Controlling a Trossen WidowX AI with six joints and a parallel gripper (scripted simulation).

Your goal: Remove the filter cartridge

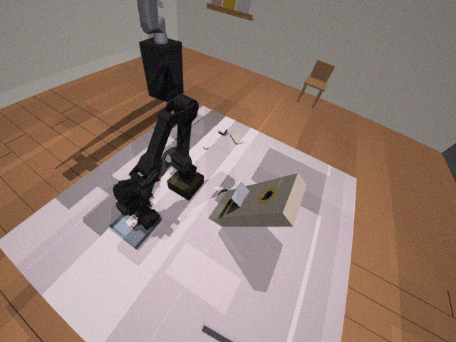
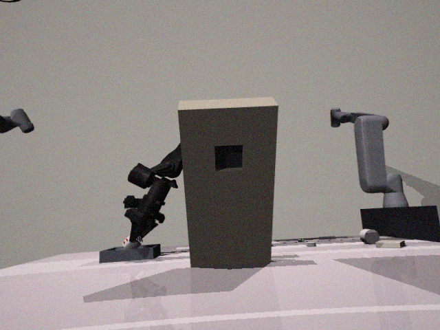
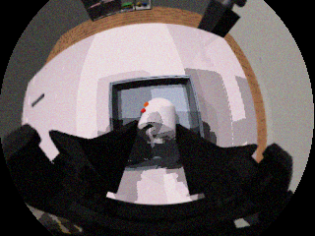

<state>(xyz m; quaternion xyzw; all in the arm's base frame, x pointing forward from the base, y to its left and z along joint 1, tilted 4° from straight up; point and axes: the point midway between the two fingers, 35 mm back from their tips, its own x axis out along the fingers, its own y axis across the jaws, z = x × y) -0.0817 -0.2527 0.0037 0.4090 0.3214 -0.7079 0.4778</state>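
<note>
Now: gripper tip right at the round filter cartridge. From my gripper tip the other things lie so: grey tray (40 mm below, 10 mm to the right); service panel (410 mm ahead, 220 mm to the left, 120 mm above).
</note>
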